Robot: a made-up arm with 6 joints. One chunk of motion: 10 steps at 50 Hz.
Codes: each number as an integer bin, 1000 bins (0 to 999) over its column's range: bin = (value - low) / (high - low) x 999, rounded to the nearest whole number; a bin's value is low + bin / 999 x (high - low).
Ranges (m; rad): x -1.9..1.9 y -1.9..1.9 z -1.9..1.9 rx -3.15..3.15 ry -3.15..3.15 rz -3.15..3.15
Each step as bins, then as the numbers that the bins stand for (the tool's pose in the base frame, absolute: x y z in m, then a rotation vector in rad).
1 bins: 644 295 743 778 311 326
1 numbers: 0.5496 -0.7779 0.9262 1.7563 -1.1887 -1.0941
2 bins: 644 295 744 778 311 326
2 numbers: 0.5496 -0.7779 0.9300 1.7563 -1.1887 -1.0941
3 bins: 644 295 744 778 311 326
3 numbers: 0.5496 -0.7779 0.9300 1.7563 -1.1887 -1.0941
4 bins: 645 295 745 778 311 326
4 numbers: 0.5535 -0.7779 0.9338 1.7563 -1.1887 -1.0941
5 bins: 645 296 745 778 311 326
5 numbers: 0.5535 -0.7741 0.9338 1.7563 -1.1887 -1.0941
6 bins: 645 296 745 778 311 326
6 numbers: 0.5535 -0.7741 0.9338 1.7563 -1.1887 -1.0941
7 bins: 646 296 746 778 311 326
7 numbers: 0.5573 -0.7741 0.9376 1.7563 -1.1887 -1.0941
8 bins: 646 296 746 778 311 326
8 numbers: 0.5573 -0.7741 0.9376 1.7563 -1.1887 -1.0941
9 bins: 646 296 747 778 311 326
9 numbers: 0.5573 -0.7741 0.9414 1.7563 -1.1887 -1.0941
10 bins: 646 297 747 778 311 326
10 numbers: 0.5573 -0.7703 0.9414 1.7563 -1.1887 -1.0941
